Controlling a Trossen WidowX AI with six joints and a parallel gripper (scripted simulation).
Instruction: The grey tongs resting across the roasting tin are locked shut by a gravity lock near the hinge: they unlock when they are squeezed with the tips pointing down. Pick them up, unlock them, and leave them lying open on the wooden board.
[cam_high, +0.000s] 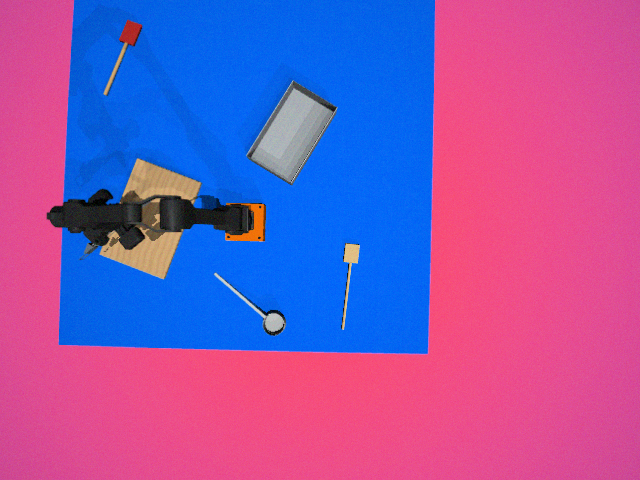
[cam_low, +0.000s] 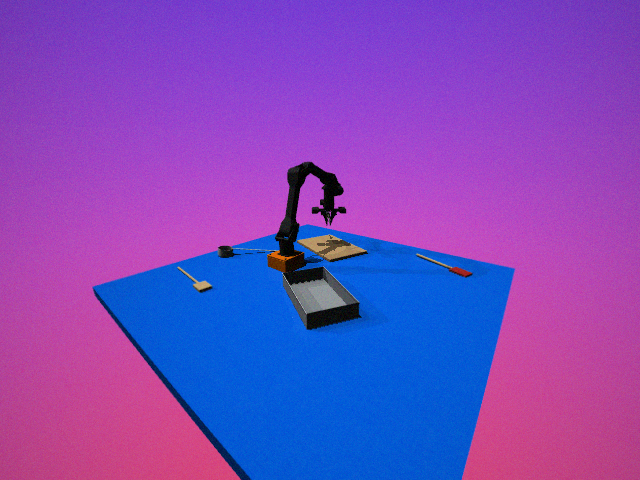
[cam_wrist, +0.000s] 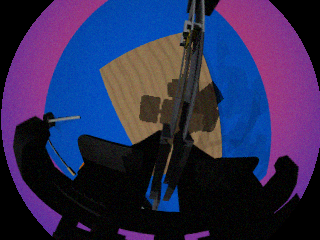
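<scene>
Now: gripper tip 120 mm above the wooden board, 20 mm short of it and 10 mm to the left of it. From my gripper tip the other things lie so: roasting tin (500 mm to the right, 310 mm ahead, 100 mm below).
</scene>
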